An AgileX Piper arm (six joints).
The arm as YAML. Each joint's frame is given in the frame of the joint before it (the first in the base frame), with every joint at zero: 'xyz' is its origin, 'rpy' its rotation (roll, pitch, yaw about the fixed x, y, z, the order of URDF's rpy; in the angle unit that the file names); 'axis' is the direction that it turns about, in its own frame. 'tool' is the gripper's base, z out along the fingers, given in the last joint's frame.
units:
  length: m
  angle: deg
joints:
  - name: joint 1
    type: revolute
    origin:
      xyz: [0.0, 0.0, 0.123]
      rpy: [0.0, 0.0, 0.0]
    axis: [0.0, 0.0, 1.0]
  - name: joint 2
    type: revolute
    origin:
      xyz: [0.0, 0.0, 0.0]
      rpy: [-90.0, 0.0, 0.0]
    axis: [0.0, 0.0, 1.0]
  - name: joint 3
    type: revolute
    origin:
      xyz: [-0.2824, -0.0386, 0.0]
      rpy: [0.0, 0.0, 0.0]
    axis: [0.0, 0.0, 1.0]
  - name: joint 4
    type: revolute
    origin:
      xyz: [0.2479, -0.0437, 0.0]
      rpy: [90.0, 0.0, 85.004]
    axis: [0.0, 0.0, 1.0]
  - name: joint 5
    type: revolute
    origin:
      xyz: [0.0, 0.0, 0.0]
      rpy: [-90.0, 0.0, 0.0]
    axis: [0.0, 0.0, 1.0]
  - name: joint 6
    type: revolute
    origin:
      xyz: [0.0, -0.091, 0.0]
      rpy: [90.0, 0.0, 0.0]
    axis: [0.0, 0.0, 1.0]
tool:
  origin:
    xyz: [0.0, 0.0, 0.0]
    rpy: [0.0, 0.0, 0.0]
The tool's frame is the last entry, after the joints.
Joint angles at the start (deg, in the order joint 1, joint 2, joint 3, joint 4, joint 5, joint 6):
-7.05 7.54 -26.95 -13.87 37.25 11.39
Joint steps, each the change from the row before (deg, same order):
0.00 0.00 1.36 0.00 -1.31 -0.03
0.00 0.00 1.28 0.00 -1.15 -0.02
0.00 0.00 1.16 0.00 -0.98 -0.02
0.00 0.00 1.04 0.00 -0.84 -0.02
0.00 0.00 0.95 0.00 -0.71 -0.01
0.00 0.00 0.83 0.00 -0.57 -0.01
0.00 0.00 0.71 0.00 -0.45 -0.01
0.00 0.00 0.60 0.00 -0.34 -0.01
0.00 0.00 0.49 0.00 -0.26 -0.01
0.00 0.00 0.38 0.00 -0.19 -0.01
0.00 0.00 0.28 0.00 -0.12 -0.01
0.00 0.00 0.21 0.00 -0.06 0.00
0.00 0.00 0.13 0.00 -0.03 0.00
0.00 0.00 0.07 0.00 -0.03 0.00
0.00 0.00 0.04 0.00 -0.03 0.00
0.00 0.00 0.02 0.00 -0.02 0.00
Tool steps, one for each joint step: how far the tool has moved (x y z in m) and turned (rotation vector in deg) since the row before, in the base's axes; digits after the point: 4 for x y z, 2 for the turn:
0.0029 0.0000 -0.0053 -0.14 0.11 0.29
0.0026 0.0000 -0.0052 -0.10 0.18 0.26
0.0022 0.0000 -0.0049 -0.08 0.22 0.22
0.0019 0.0000 -0.0045 -0.06 0.24 0.19
0.0017 0.0000 -0.0042 -0.03 0.27 0.16
0.0014 0.0000 -0.0038 -0.02 0.28 0.13
0.0011 0.0000 -0.0033 -0.01 0.28 0.11
0.0009 0.0000 -0.0029 0.00 0.27 0.08
0.0007 0.0000 -0.0024 0.00 0.24 0.06
0.0005 0.0000 -0.0019 0.00 0.20 0.05
0.0004 0.0000 -0.0014 0.00 0.17 0.03
0.0003 0.0000 -0.0011 0.01 0.15 0.01
0.0002 0.0000 -0.0007 0.01 0.10 0.01
0.0001 0.0000 -0.0004 0.00 0.04 0.01
0.0001 0.0000 -0.0002 0.00 0.01 0.01
0.0000 0.0000 -0.0001 0.00 0.00 0.00

